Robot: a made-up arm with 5 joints.
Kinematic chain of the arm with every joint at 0, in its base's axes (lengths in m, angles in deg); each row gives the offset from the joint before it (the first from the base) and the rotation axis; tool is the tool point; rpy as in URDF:
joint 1: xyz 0.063 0 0.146 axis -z
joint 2: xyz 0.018 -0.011 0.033 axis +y
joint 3: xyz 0.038 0 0.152 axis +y
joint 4: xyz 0.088 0 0.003 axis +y
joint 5: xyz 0.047 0.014 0 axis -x
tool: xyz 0 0 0 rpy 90 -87.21 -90
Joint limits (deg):
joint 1: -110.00..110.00
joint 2: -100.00..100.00
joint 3: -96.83..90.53
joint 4: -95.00..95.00
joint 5: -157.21..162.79
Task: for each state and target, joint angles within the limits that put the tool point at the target. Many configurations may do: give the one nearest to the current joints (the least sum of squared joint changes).
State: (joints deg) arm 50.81 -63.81 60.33 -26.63 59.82
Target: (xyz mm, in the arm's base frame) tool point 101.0 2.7 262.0
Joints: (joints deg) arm 0.45 -58.97 79.12 -19.65 59.82
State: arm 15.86 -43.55 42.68 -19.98 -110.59
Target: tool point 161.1 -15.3 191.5
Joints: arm 10.60 7.77 76.03 -6.78 -110.59
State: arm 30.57 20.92 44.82 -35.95 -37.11
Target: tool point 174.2 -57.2 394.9
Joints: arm 28.60 -15.77 4.48 -45.05 -37.11
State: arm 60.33 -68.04 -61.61 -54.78 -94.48
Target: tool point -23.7 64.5 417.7
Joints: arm 35.06 -42.26 -50.16 -71.70 -94.48
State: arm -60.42 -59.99 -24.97 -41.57 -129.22
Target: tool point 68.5 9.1 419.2
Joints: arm -42.46 -45.57 3.82 -35.37 -129.22
